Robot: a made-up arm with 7 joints.
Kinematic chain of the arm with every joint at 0, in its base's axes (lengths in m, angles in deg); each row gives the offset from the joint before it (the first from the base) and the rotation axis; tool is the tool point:
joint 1: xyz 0 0 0.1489 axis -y
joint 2: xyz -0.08 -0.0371 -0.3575 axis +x
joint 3: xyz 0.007 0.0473 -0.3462 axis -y
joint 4: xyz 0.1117 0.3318 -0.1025 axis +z
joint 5: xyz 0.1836 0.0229 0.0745 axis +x
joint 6: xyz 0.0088 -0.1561 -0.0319 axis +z
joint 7: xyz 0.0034 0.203 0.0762 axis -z
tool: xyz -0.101 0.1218 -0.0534
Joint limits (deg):
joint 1: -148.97..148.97
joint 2: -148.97..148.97
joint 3: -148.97..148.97
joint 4: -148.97..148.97
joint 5: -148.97..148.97
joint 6: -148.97..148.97
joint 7: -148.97..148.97
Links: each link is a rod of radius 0.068 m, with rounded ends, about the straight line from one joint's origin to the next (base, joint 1, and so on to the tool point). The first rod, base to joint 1, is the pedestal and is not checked.
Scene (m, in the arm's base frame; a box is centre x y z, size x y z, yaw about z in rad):
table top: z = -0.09
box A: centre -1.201 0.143 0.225 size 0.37 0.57 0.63 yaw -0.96
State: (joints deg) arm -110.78 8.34 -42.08 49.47 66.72 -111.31 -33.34
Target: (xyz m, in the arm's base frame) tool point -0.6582 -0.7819 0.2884
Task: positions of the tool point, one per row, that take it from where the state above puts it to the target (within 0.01 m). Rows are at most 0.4 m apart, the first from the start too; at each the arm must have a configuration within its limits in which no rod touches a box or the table.
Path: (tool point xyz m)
1: -1.0652 0.6254 0.6477
2: -1.0127 0.4172 0.9672
3: -0.8212 0.1989 1.2378
4: -0.9025 -0.0284 1.1276
5: -0.9190 -0.2250 0.9795
6: -0.9373 -0.4813 0.7578
7: -0.8445 -0.6753 0.5106
8: -0.6582 -0.7819 0.2883

